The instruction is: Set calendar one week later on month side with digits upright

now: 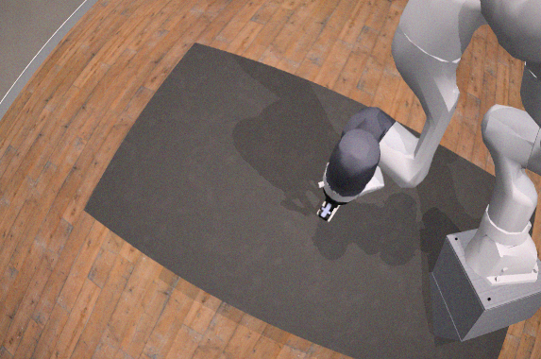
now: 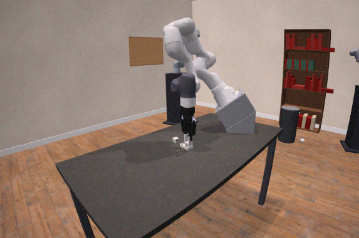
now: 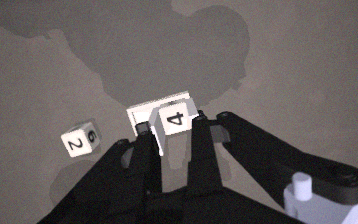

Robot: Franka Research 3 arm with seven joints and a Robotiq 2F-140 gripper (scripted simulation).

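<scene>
The white cube is 30 mm below my hand. The rest, counted from my hand: white tray 20 mm to the right, 40 mm below.
</scene>
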